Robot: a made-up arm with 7 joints.
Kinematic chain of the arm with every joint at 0, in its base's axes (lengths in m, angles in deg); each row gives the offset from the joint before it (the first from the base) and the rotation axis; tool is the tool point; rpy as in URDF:
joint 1: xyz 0 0 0.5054 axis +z
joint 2: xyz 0 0 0 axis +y
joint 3: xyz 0 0 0.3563 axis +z
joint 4: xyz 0.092 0 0 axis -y
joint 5: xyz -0.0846 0 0.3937 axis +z
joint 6: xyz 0 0 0 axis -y
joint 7: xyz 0.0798 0 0 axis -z
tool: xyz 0 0 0 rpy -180 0 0
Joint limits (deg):
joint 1: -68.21..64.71
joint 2: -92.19..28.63
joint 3: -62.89..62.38
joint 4: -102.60..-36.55
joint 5: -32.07..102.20
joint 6: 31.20..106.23
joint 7: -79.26..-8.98
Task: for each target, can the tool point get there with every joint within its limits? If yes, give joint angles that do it. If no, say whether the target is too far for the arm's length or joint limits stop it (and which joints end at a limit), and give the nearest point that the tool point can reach.
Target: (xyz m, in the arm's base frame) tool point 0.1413 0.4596 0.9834
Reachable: yes | joints 8.84 -16.17 50.30 -89.14 21.40 50.60 -67.90
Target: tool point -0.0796 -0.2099 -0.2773
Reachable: no: joint limits stop it (at a limit: joint 1, joint 2, joint 4, joint 6) | nearest point 0.0767 -0.5844 0.5096 | short by 0.885 m
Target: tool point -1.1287 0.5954 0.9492
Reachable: no: too far | nearest point -0.7081 0.3735 0.7838 | short by 0.504 m
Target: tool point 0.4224 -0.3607 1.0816
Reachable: yes | joints -2.62 11.63 -50.15 -59.96 58.52 71.10 -51.51
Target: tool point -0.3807 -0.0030 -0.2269
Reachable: no: joint limits stop it (at a limit: joint 2, joint 3, joint 4, joint 5, joint 6) | nearest point -0.8134 -0.0064 0.5429 | short by 0.883 m
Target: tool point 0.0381 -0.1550 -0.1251
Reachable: no: joint limits stop it (at a limit: joint 1, joint 2, joint 4, joint 6) | nearest point 0.1943 -0.5565 0.4999 | short by 0.759 m
